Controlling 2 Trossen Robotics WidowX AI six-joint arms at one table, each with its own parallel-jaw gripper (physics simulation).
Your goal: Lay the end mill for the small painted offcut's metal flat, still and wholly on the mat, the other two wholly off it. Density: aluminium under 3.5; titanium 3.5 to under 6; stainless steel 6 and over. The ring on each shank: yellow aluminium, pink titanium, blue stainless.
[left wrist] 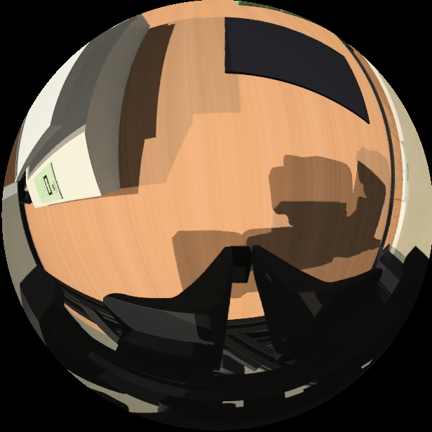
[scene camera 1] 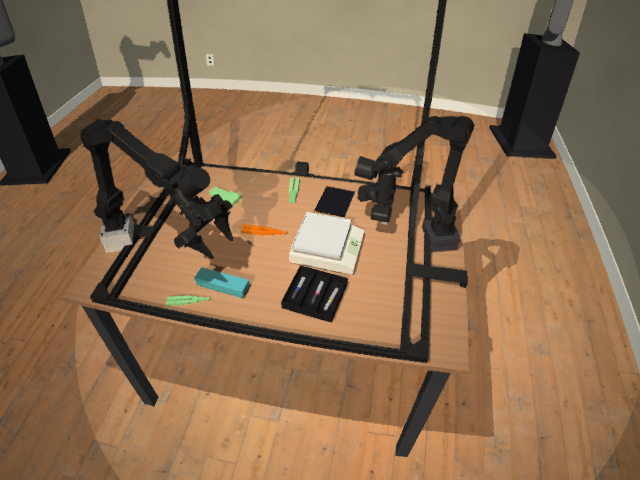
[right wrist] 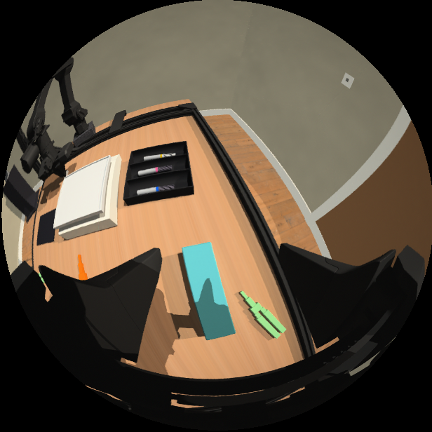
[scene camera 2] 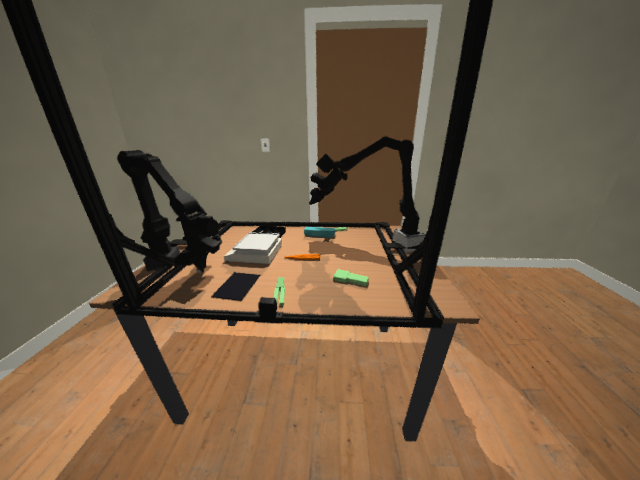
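Where they show: left gripper, between the fingertips: (scene camera 2: pixel 202 269); right gripper, between the fingertips: (scene camera 1: pixel 222 249) (scene camera 2: pixel 313 201); left arm's base, origin of its link: (scene camera 1: pixel 442 228) (scene camera 2: pixel 161 252); right arm's base, origin of its link: (scene camera 1: pixel 115 224) (scene camera 2: pixel 409 231).
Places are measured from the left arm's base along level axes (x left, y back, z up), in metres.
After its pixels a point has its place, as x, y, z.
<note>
My left gripper (scene camera 1: pixel 381 220) @(-0.110, -0.178, -0.043) (left wrist: pixel 241 251) is shut on the small black offcut (left wrist: pixel 241 265), low over the table beside the scale. My right gripper (scene camera 1: pixel 221 248) @(0.154, -0.678, 0.125) (right wrist: pixel 221 253) is open and empty, high above the table. The scale (scene camera 1: pixel 323 235) @(0.003, -0.390, 0.008) (scene camera 2: pixel 253 248) @(-0.072, -0.377, 0.006) (right wrist: pixel 82 192) has a bare white pan; its display (left wrist: pixel 48 185) seems to read 0. The dark mat (scene camera 1: pixel 334 201) @(-0.233, -0.323, -0.051) (scene camera 2: pixel 236 286) @(-0.246, -0.317, -0.051) (left wrist: pixel 285 55) is bare. In the black tray (right wrist: pixel 160 198), separate compartments hold the yellow-ringed end mill (scene camera 1: pixel 331 299) @(0.218, -0.391, -0.040) (right wrist: pixel 160 156), pink-ringed end mill (scene camera 1: pixel 317 291) @(0.184, -0.427, -0.041) (right wrist: pixel 155 170) and blue-ringed end mill (scene camera 1: pixel 298 287) @(0.165, -0.481, -0.039) (right wrist: pixel 155 190).
A teal block (scene camera 1: pixel 222 282) @(0.146, -0.700, -0.017) (right wrist: pixel 207 290) lies near a green forked piece (scene camera 1: pixel 187 299) @(0.176, -0.808, -0.048). An orange piece (scene camera 1: pixel 261 230) @(-0.093, -0.585, -0.041) lies left of the scale in scene camera 1. Another green forked piece (scene camera 1: pixel 293 190) @(-0.296, -0.466, -0.038) lies by the mat, and a green stepped piece (scene camera 2: pixel 351 277) @(-0.311, -0.718, -0.036) lies farther off. A black frame surrounds the work area.
</note>
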